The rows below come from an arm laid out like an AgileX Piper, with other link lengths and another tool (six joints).
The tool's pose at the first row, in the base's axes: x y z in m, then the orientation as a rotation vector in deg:
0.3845, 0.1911, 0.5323, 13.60, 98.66, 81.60
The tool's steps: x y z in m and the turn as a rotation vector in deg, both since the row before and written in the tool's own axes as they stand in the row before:
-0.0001, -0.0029, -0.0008, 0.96, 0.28, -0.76
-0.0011, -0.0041, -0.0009, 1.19, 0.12, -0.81
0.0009, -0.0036, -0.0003, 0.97, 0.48, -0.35
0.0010, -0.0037, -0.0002, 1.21, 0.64, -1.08
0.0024, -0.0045, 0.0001, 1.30, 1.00, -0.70
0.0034, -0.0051, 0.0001, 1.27, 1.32, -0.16
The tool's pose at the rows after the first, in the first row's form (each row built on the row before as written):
0.3850, 0.1895, 0.5298, 13.26, 99.52, 80.35
0.3865, 0.1868, 0.5268, 13.10, 100.40, 78.81
0.3870, 0.1858, 0.5233, 13.00, 101.46, 77.89
0.3875, 0.1848, 0.5196, 12.26, 102.73, 76.29
0.3876, 0.1844, 0.5145, 11.69, 104.39, 74.98
0.3873, 0.1842, 0.5084, 11.41, 106.35, 74.15

